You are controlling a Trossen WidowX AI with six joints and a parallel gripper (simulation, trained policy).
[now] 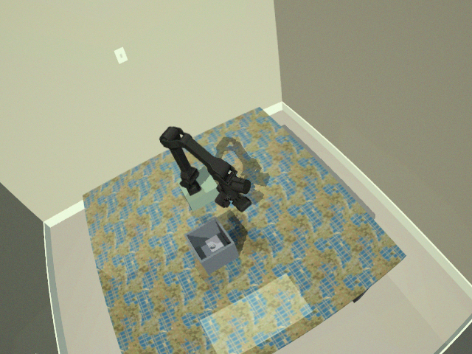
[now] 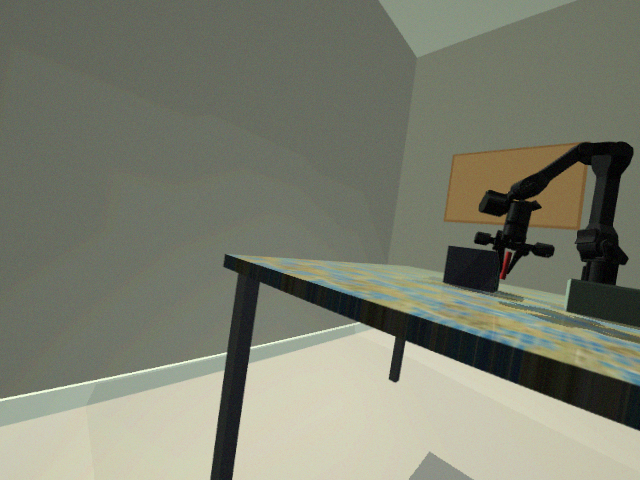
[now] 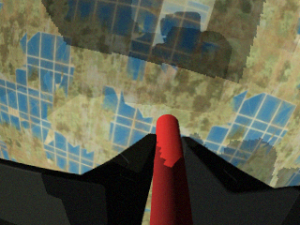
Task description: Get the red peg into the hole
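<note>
Now: the light plate 12 cm ahead of my gripper tip, 20 cm to the right of it and 3 cm below it. Round my gripper tip: red peg: 2 cm above.
</note>
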